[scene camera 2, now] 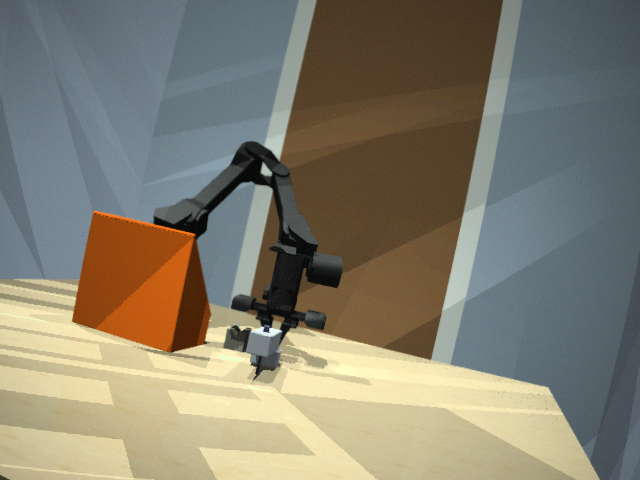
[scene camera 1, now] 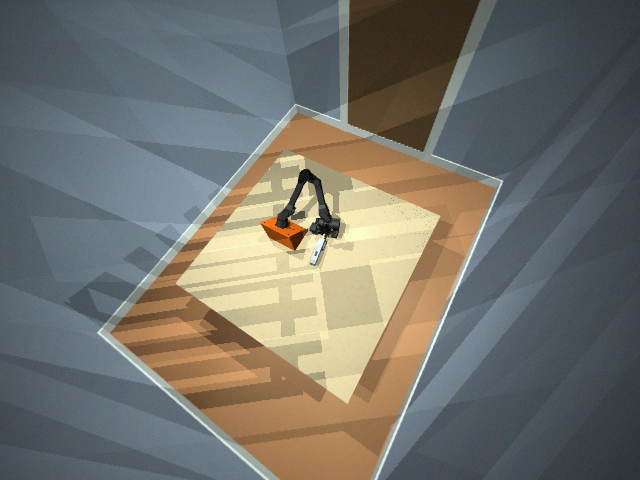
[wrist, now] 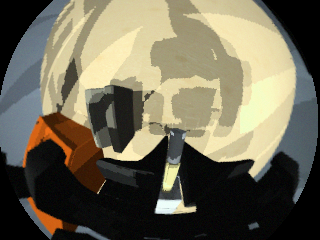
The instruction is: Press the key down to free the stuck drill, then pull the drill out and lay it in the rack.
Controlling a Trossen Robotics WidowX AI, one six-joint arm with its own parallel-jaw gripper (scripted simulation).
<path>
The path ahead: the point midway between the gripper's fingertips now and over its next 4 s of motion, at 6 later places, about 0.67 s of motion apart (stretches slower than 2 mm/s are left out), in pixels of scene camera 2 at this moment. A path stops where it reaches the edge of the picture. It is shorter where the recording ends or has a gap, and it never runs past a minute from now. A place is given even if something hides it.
My gripper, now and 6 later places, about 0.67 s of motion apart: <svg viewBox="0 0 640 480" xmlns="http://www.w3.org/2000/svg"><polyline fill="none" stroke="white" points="270,353 271,352 273,350 274,347 274,343 274,338 275,334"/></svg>
</path>
